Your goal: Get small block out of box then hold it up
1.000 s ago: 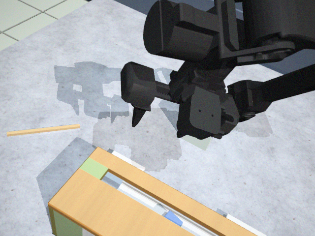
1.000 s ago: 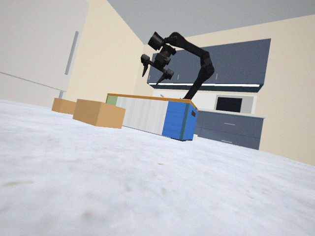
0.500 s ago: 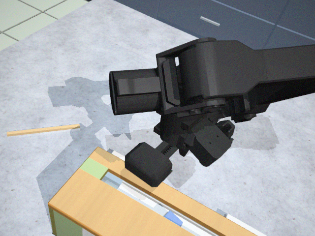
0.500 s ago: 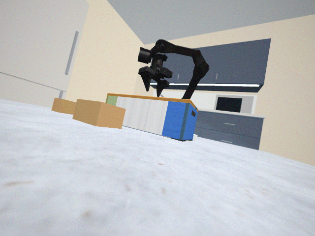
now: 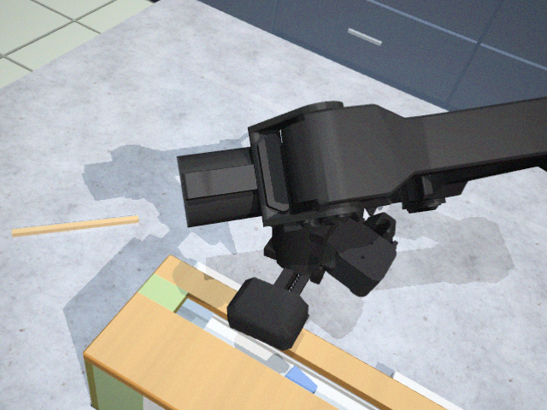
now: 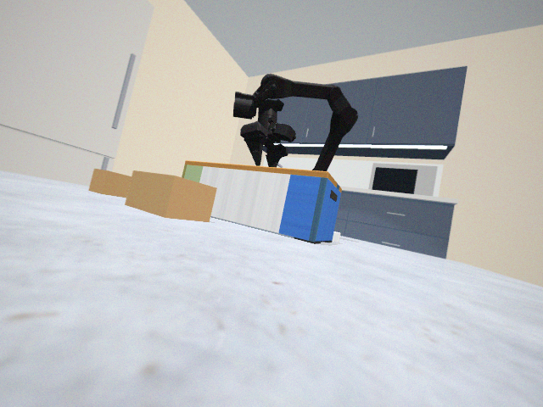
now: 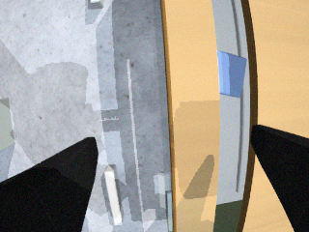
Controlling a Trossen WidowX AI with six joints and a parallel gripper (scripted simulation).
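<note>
Right now my gripper tip is 9 cm above the box, 3 cm to the right of it and 3 cm short of it. Also, from my gripper tip: light-blue block: 7 cm below, 5 cm ahead, 3 cm to the left; thin wooden stick: 35 cm to the right, 15 cm below, 5 cm behind.
</note>
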